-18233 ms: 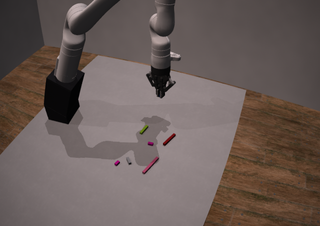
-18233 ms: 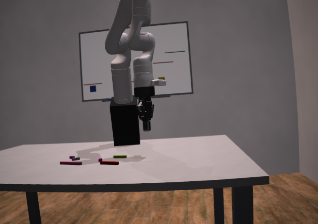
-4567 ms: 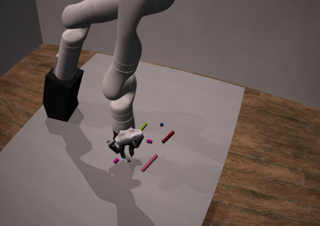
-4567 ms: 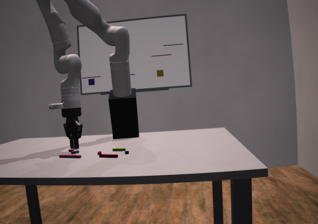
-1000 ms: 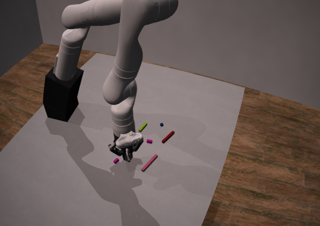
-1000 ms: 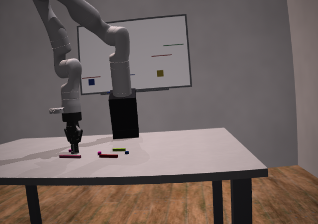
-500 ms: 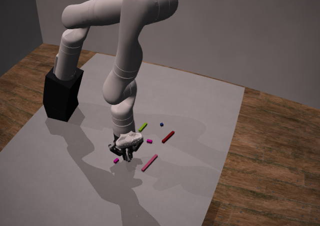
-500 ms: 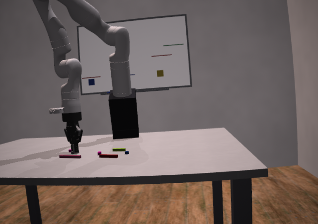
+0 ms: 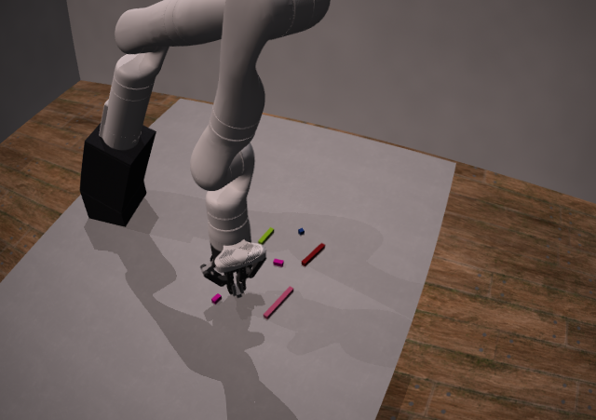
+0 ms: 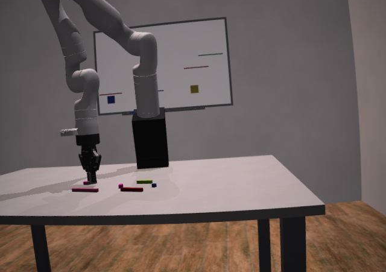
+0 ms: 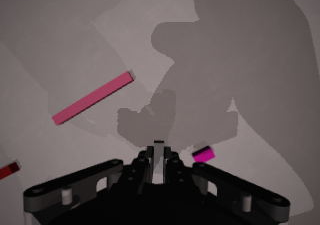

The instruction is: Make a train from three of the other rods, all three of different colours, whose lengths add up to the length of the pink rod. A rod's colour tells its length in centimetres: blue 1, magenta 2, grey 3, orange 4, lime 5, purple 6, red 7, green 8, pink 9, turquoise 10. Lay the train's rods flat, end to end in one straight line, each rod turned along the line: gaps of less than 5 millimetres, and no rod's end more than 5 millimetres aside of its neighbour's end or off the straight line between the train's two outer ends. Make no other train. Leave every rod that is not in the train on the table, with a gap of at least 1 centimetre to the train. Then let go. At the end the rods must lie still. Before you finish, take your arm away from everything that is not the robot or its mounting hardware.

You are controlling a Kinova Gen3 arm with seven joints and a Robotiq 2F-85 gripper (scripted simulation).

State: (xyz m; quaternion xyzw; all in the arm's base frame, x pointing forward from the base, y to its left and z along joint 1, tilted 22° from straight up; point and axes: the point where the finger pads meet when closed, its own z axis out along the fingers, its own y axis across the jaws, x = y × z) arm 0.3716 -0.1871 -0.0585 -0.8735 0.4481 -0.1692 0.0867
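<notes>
Now: the blue rod 200 mm to the left of my hand, 90 mm ahead of it and 20 mm below it. Round my hand: lime rod (170 mm to the left, 20 mm below, 20 mm ahead); then pink rod (90 mm ahead, 20 mm below, 10 mm to the right); then grey rod (10 mm below).
</notes>
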